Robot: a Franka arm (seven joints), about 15 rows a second.
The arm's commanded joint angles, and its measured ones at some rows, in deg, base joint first. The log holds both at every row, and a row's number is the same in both.
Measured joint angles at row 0:
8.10 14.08 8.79 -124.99 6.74 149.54 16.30
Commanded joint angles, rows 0 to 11:
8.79 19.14 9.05 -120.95 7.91 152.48 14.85
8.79 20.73 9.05 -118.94 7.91 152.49 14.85
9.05 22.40 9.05 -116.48 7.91 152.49 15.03
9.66 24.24 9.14 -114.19 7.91 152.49 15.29
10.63 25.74 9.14 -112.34 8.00 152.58 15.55
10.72 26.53 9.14 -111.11 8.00 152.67 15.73
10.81 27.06 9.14 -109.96 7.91 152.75 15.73
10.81 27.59 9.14 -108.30 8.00 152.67 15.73
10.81 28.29 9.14 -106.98 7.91 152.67 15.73
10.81 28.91 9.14 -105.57 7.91 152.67 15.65
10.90 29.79 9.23 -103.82 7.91 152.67 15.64
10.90 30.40 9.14 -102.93 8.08 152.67 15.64
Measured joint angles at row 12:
10.97 27.34 8.84 -107.35 6.74 151.82 16.31
